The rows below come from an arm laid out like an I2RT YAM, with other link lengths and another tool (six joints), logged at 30 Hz.
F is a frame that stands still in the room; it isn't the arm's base.
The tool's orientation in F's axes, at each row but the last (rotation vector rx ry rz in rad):
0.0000, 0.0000, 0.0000
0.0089, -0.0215, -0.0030
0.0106, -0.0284, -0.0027
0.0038, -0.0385, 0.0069
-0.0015, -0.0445, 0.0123
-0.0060, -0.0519, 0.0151
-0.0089, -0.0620, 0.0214
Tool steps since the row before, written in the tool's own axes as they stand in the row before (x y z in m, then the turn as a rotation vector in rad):
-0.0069, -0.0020, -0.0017, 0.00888, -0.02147, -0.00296
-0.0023, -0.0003, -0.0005, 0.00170, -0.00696, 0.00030
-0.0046, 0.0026, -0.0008, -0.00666, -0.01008, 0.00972
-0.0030, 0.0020, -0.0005, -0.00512, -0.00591, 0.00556
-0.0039, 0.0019, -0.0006, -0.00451, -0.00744, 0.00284
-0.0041, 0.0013, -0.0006, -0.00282, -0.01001, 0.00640
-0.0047, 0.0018, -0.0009, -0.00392, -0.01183, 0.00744
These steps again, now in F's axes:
-0.0069, -0.0020, -0.0017, 0.00888, -0.02147, -0.00296
-0.0023, -0.0003, -0.0006, 0.00167, -0.00697, 0.00027
-0.0046, 0.0026, -0.0009, -0.00696, -0.01016, 0.00942
-0.0030, 0.0020, -0.0006, -0.00529, -0.00597, 0.00534
-0.0039, 0.0019, -0.0008, -0.00454, -0.00749, 0.00265
-0.0041, 0.0012, -0.0008, -0.00300, -0.01002, 0.00631
-0.0047, 0.0017, -0.0012, -0.00412, -0.01185, 0.00730

